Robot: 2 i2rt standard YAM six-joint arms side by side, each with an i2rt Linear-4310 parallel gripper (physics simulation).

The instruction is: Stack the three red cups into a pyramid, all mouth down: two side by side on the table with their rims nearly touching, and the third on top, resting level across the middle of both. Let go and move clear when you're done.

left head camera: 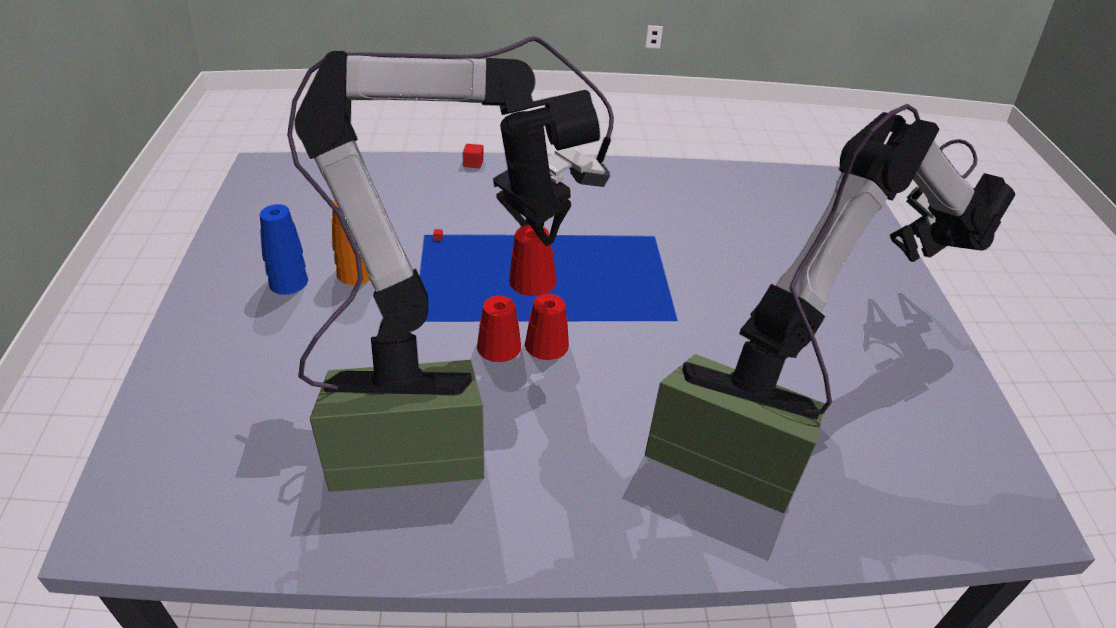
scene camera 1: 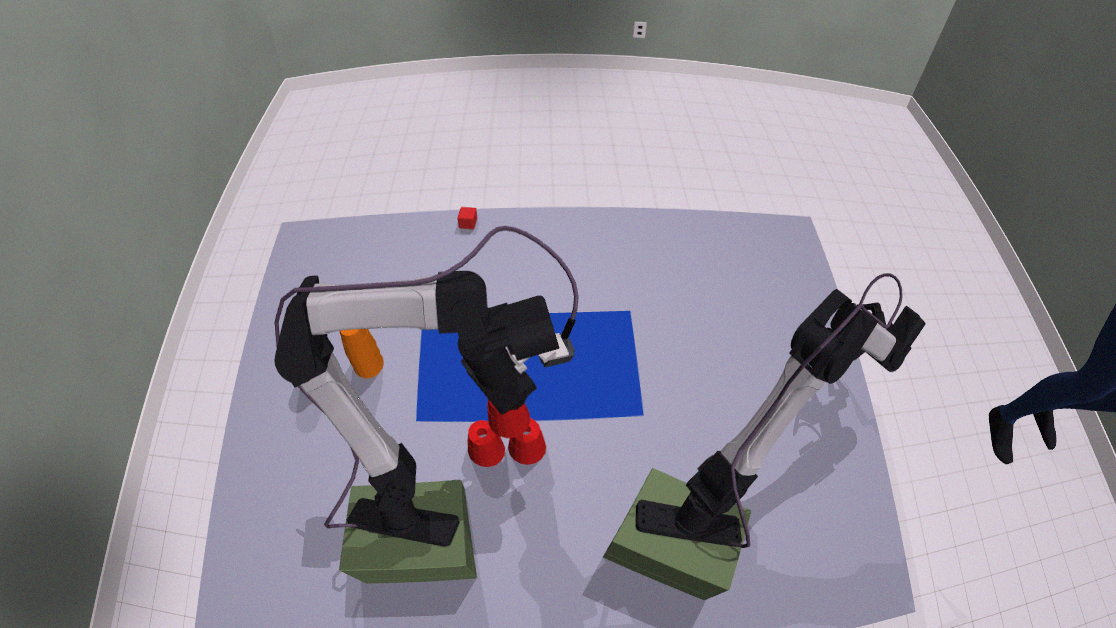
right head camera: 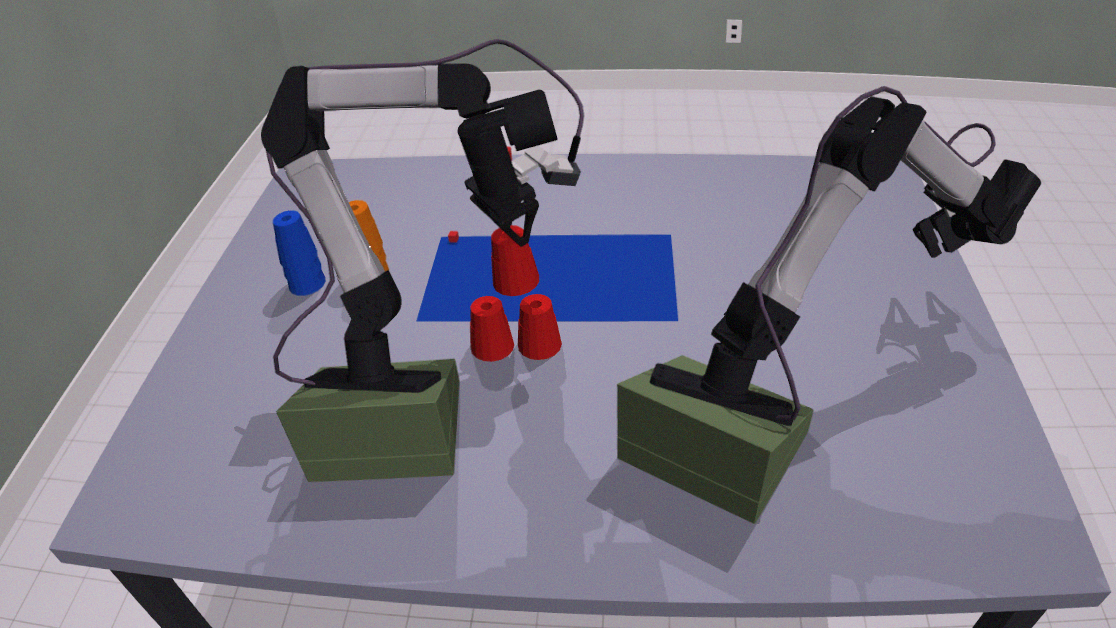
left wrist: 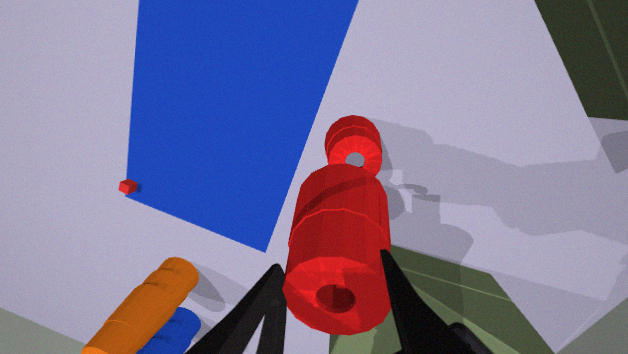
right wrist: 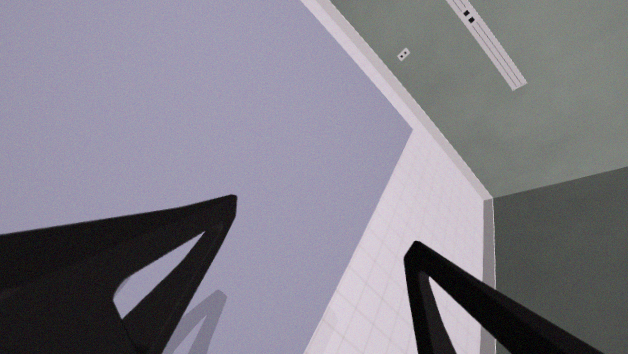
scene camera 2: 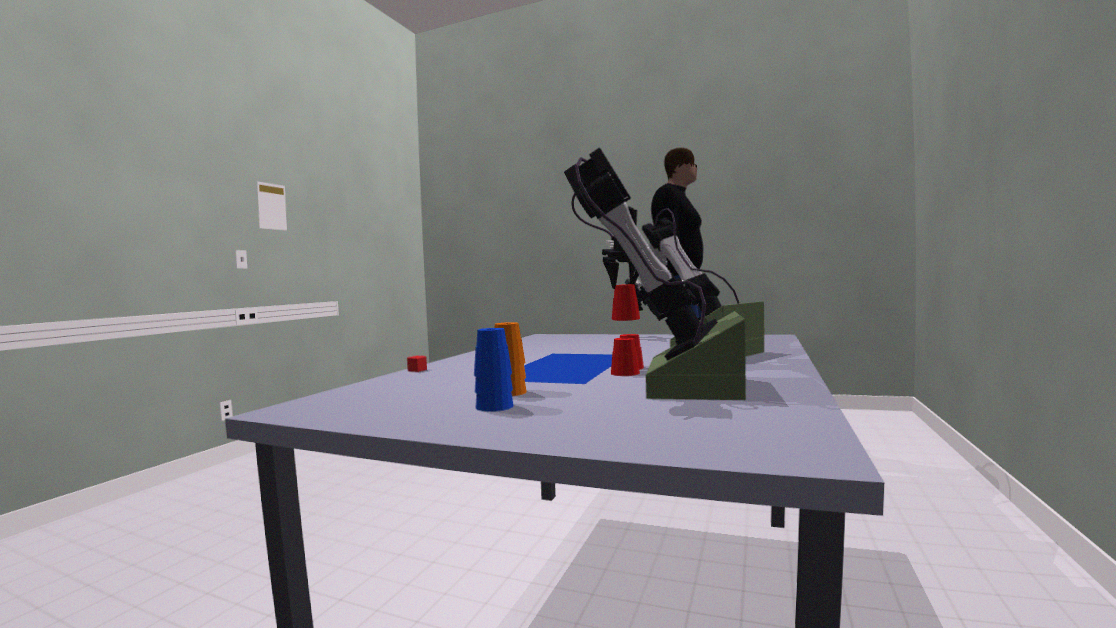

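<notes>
Two red cups stand mouth down side by side on the table, a narrow gap between their rims: the left one and the right one. My left gripper is shut on the third red cup, mouth down and about level. In scene camera 2 it hangs above the standing cups with a visible gap. It hides the left cup in the left wrist view. My right gripper is open and empty, far right.
A blue mat lies behind the cups. A blue cup stack and an orange one stand at the left. A small red cube is at the mat's corner, a larger one farther back.
</notes>
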